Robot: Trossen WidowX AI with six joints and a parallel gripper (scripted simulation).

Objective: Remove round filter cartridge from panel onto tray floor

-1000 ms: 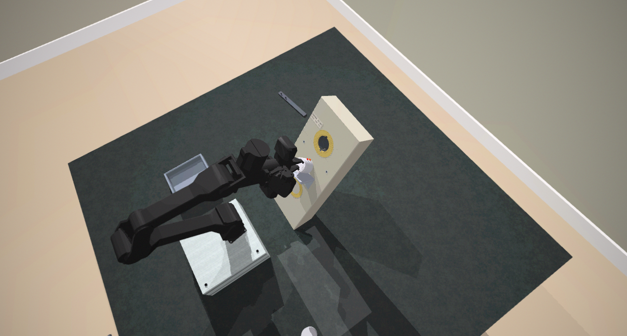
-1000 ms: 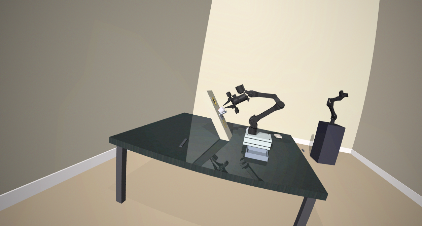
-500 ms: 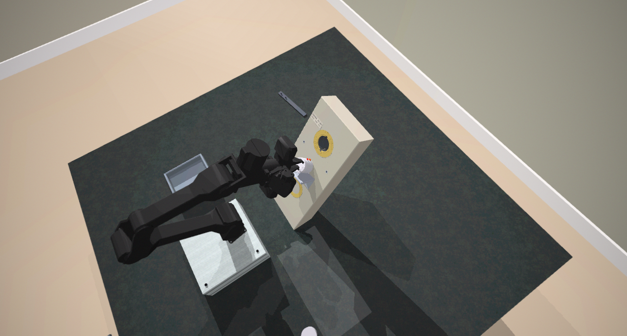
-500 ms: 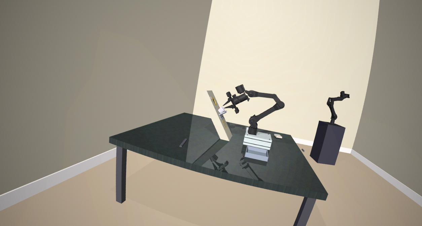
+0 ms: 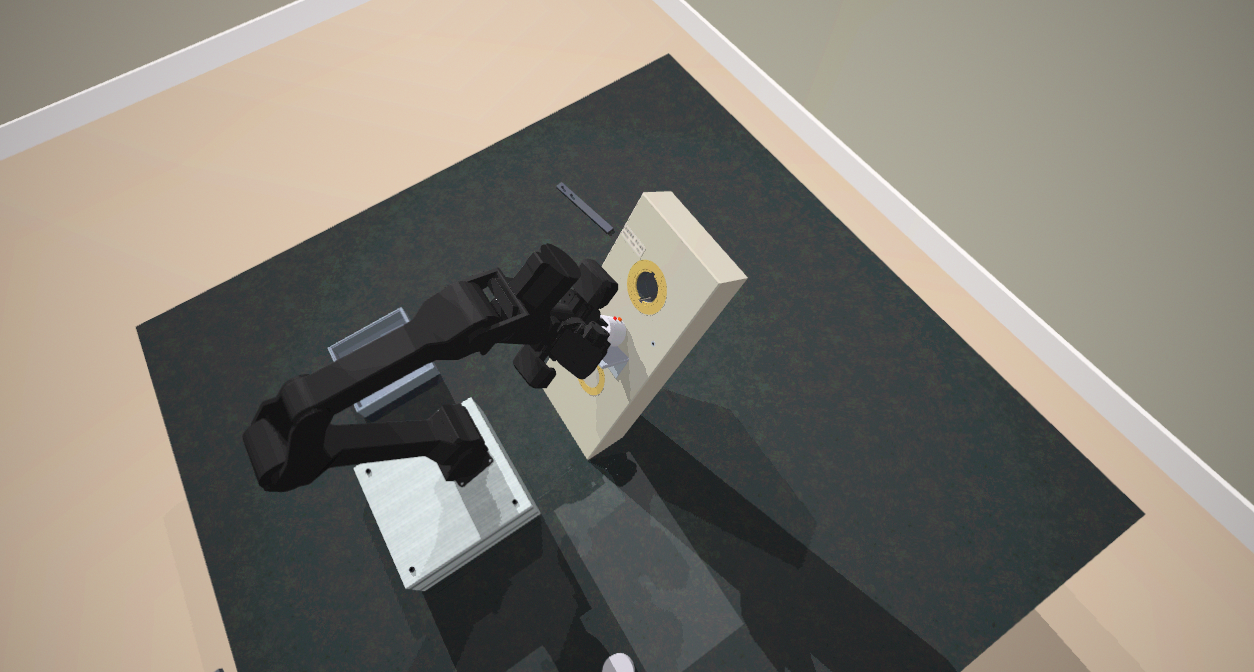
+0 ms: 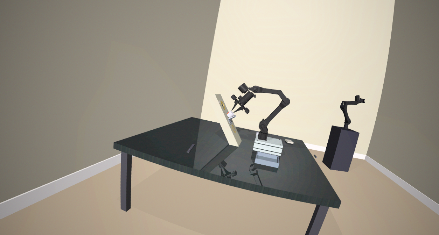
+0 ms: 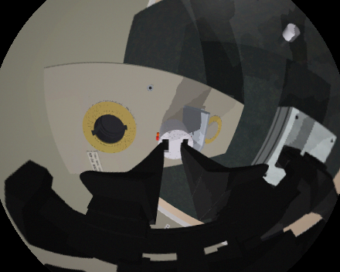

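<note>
Right now the round filter cartridge is 1 cm ahead of my gripper tip and 2 cm below it. From my gripper tip the other things lie so: grey bracket (7 cm below).
</note>
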